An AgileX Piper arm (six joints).
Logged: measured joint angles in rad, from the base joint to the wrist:
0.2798 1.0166 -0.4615 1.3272 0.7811 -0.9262
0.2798 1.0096 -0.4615 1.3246 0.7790 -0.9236
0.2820 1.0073 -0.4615 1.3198 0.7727 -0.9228
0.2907 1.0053 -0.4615 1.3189 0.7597 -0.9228
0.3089 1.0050 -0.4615 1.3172 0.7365 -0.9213
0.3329 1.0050 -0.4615 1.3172 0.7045 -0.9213
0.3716 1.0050 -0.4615 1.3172 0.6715 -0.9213
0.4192 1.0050 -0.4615 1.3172 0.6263 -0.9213
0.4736 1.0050 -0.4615 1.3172 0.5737 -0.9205
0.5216 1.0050 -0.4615 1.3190 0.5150 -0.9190
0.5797 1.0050 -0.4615 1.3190 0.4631 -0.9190
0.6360 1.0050 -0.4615 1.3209 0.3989 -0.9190
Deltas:
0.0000 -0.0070 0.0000 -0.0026 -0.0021 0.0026
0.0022 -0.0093 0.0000 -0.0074 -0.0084 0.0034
0.0109 -0.0113 0.0000 -0.0083 -0.0214 0.0034
0.0291 -0.0116 0.0000 -0.0100 -0.0446 0.0049
0.0531 -0.0116 0.0000 -0.0100 -0.0766 0.0049
0.0918 -0.0116 0.0000 -0.0100 -0.1096 0.0049
0.1394 -0.0116 0.0000 -0.0100 -0.1548 0.0049
0.1938 -0.0116 0.0000 -0.0100 -0.2074 0.0057
0.2418 -0.0116 0.0000 -0.0082 -0.2661 0.0072
0.2999 -0.0116 0.0000 -0.0082 -0.3180 0.0072
0.3562 -0.0116 0.0000 -0.0063 -0.3822 0.0072

